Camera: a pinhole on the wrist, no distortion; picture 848 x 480 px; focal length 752.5 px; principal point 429.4 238.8 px. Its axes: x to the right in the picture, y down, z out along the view. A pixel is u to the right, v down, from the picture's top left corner.
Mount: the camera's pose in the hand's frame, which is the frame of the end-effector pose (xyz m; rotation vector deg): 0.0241 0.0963 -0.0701 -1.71 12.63 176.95
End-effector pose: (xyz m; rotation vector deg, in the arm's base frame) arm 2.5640 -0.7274 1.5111 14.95 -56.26 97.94
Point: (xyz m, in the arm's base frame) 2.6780 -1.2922 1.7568
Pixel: outside the picture
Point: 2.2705 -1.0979 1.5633
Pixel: 642 101
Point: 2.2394 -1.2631 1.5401
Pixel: 746 95
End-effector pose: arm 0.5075 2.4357 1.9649 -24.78 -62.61 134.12
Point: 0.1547 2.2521 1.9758
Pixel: 102 113
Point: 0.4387 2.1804 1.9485
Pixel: 751 137
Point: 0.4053 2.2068 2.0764
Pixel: 595 417
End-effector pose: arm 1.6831 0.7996 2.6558 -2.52 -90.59 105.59
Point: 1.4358 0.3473 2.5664
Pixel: 563 209
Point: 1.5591 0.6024 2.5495
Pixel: 626 193
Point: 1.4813 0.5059 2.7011
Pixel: 419 414
